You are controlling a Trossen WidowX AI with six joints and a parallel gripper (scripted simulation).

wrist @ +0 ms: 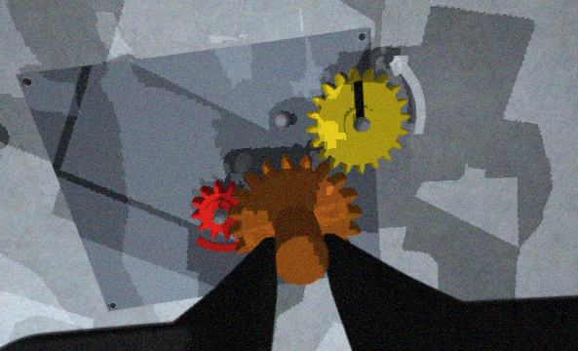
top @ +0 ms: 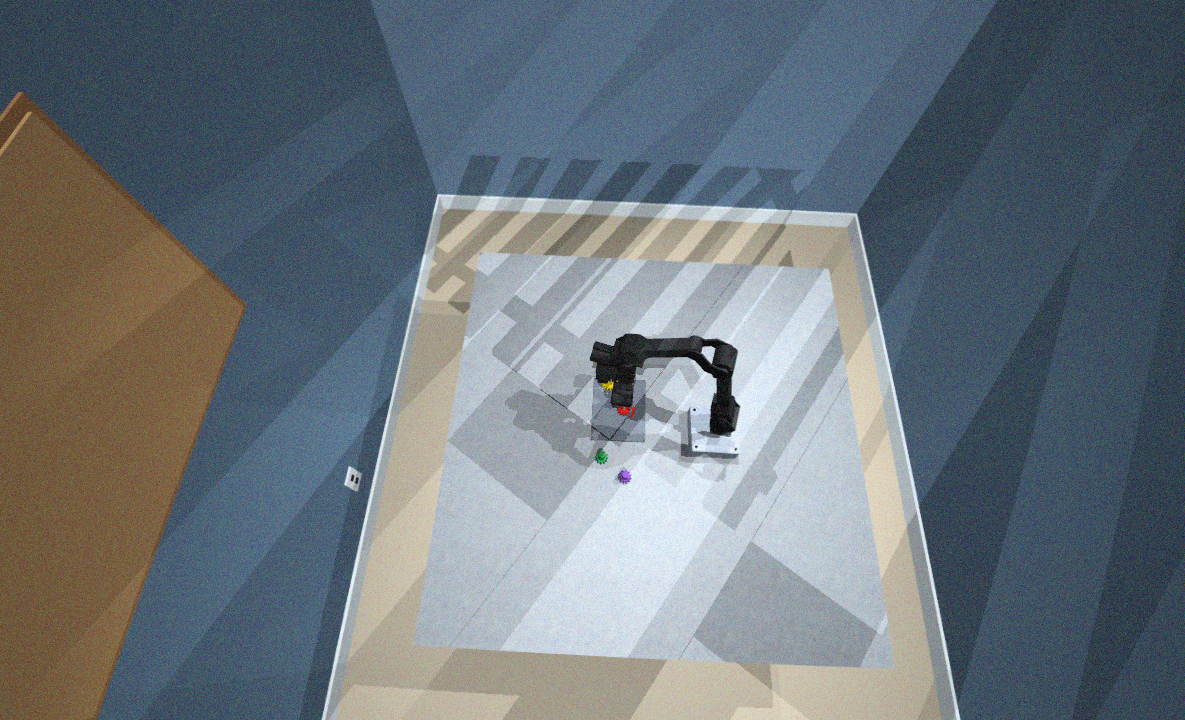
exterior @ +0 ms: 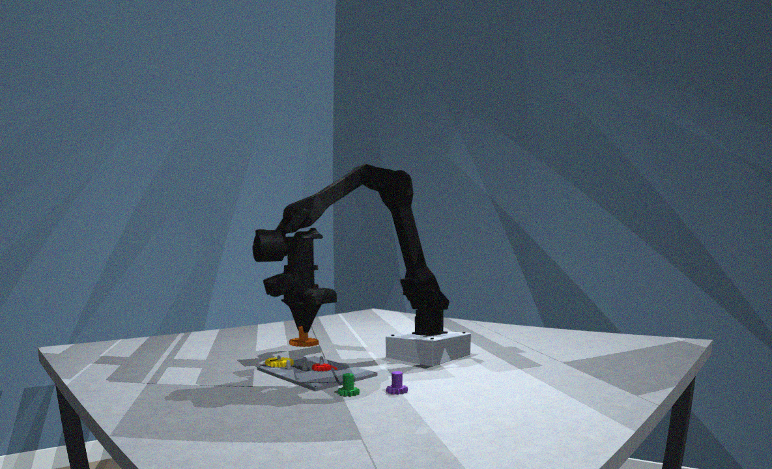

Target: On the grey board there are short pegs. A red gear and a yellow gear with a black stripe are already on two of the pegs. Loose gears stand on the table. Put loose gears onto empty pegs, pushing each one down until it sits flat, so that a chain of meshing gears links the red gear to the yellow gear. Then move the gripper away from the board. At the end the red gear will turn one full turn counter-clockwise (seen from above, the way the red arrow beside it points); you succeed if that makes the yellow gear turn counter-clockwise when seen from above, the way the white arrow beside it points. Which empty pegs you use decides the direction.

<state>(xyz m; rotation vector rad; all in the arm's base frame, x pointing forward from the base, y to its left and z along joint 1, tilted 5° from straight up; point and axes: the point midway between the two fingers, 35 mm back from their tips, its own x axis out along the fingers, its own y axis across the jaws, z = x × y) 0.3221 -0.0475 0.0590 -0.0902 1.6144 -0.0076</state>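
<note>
My gripper tip is 7 cm above the red gear, 5 cm to the right of it and 2 cm past it. Also, from my gripper tip: yellow gear: 7 cm below, 4 cm to the right, 4 cm ahead; then orange gear: 1 cm below; then grey board: 8 cm below, 4 cm to the left.
</note>
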